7 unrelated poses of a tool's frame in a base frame.
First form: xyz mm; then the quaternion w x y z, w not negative.
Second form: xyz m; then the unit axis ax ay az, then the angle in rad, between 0 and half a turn. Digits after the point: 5 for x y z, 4 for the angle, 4 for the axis.
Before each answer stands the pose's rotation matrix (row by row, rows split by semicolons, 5 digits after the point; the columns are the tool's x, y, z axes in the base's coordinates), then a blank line. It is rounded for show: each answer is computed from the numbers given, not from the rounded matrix.
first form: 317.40 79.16 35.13 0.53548 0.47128 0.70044 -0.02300
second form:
0.01770 0.68485 0.72847; 0.63558 0.55473 -0.53695; -0.77183 0.47251 -0.42546

0.31740 0.07916 0.03513 0.5580 0.8294 -0.0272 2.0114
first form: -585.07 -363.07 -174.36 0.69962 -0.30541 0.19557 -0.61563
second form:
0.16550 0.74196 0.64969; -0.98088 0.05544 0.18655; 0.10239 -0.66815 0.73695

-0.58507 -0.36307 -0.17436 -0.4274 0.2737 -0.8616 1.5919
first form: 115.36 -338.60 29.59 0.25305 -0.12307 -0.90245 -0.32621
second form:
-0.84164 0.38722 -0.37643; 0.05703 0.75688 0.65106; 0.53702 0.52649 -0.65911

0.11536 -0.33860 0.02959 -0.1272 -0.9328 -0.3372 2.6299
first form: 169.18 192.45 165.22 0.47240 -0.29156 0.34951 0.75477
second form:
-0.38366 -0.91691 -0.10990; 0.50930 -0.30936 0.80306; -0.77034 0.25213 0.58567

0.16918 0.19245 0.16522 -0.3308 0.3965 0.8563 2.1576
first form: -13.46 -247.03 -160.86 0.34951 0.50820 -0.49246 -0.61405
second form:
-0.23915 -0.07130 -0.96836; -0.92977 -0.27065 0.24955; -0.27988 0.96003 -0.00157

-0.01346 -0.24703 -0.16086 0.5424 -0.5256 -0.6554 2.4275
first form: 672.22 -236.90 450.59 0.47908 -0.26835 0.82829 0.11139
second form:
-0.39694 -0.55127 0.73385; -0.33781 0.83116 0.44165; -0.85342 -0.07260 -0.51615

0.67222 -0.23690 0.45059 -0.3057 0.9436 0.1269 2.1424
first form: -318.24 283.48 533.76 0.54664 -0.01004 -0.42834 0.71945
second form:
-0.40217 -0.77796 -0.48274; 0.79516 -0.03542 -0.60536; 0.45385 -0.62732 0.63285

-0.31824 0.28348 0.53376 -0.0120 -0.5115 0.8592 1.9849
